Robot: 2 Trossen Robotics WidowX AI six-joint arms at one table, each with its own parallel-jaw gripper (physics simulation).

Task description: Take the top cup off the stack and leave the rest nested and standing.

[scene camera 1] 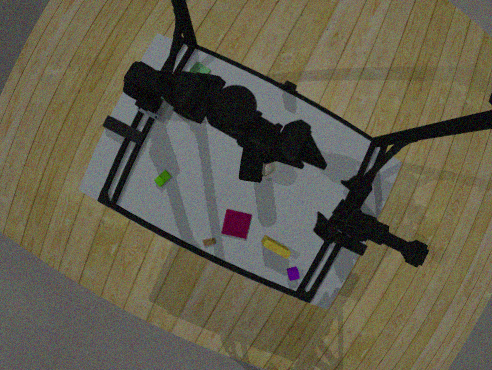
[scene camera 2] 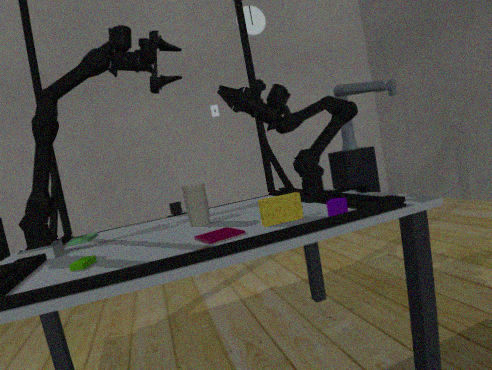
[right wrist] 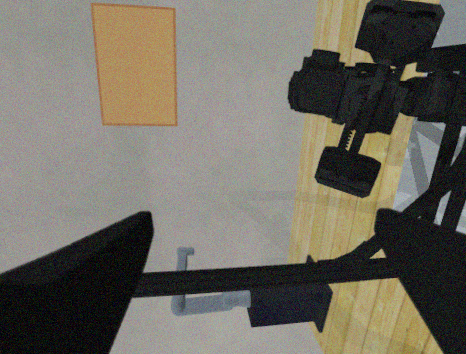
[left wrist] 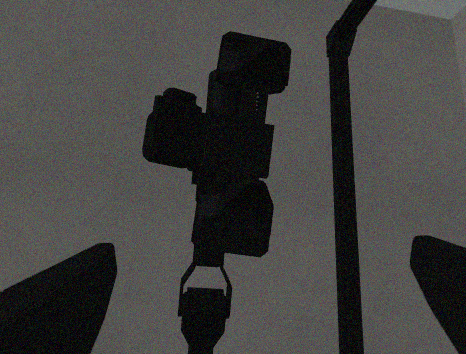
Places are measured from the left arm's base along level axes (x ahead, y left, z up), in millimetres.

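Pixels of known places: left gripper, fingertip midpoint: (scene camera 1: 330, 197) (scene camera 2: 218, 88) (right wrist: 362, 125) (left wrist: 263, 253); right gripper, fingertip midpoint: (scene camera 1: 313, 167) (scene camera 2: 181, 63) (right wrist: 263, 220) (left wrist: 264, 112); left arm's base, origin of the base link: (scene camera 2: 314, 193); right arm's base, origin of the base link: (scene camera 1: 152, 103) (scene camera 2: 40, 245).
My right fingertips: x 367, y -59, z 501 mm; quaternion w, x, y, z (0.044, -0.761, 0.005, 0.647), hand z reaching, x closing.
For each thing: its top centre in the pictures, then the offset to it from my right fingertips. "spot": a spot on its surface instead.
- magenta square, surface spot: (scene camera 2: 220, 235) (scene camera 1: 233, 229) spot: 41 mm ahead, 272 mm left, 515 mm down
- yellow block, middle of its top: (scene camera 2: 278, 196) (scene camera 1: 277, 249) 136 mm back, 265 mm left, 453 mm down
- purple cube, middle of its top: (scene camera 2: 336, 199) (scene camera 1: 294, 275) 258 mm back, 347 mm left, 483 mm down
- lime block, middle of its top: (scene camera 2: 82, 260) (scene camera 1: 162, 178) 373 mm ahead, 203 mm left, 508 mm down
- pale green piece, middle of its top: (scene camera 2: 83, 237) (scene camera 1: 194, 76) 429 mm ahead, 216 mm right, 513 mm down
The beige cup stack (scene camera 2: 196, 205) stands upright on the table, a tall tapered column; its separate rims cannot be told apart. In scene camera 1 a small part of the stack (scene camera 1: 269, 170) shows, the rest hidden under the right arm. My right gripper (scene camera 1: 314, 164) (scene camera 2: 181, 63) (right wrist: 263, 220) is open and empty, high above the table and above the stack's height, fingers one over the other. My left gripper (scene camera 1: 330, 198) (scene camera 2: 225, 96) is open and empty, raised at the right side. The stack does not show in either wrist view.
A magenta square (scene camera 1: 237, 223) (scene camera 2: 220, 235), a yellow block (scene camera 1: 276, 247) (scene camera 2: 281, 209) and a purple cube (scene camera 1: 293, 273) (scene camera 2: 337, 206) lie near the front. A lime block (scene camera 1: 162, 178) (scene camera 2: 83, 263) and pale green piece (scene camera 1: 200, 68) (scene camera 2: 82, 239) lie left. A black rail (scene camera 1: 150, 221) edges the table.
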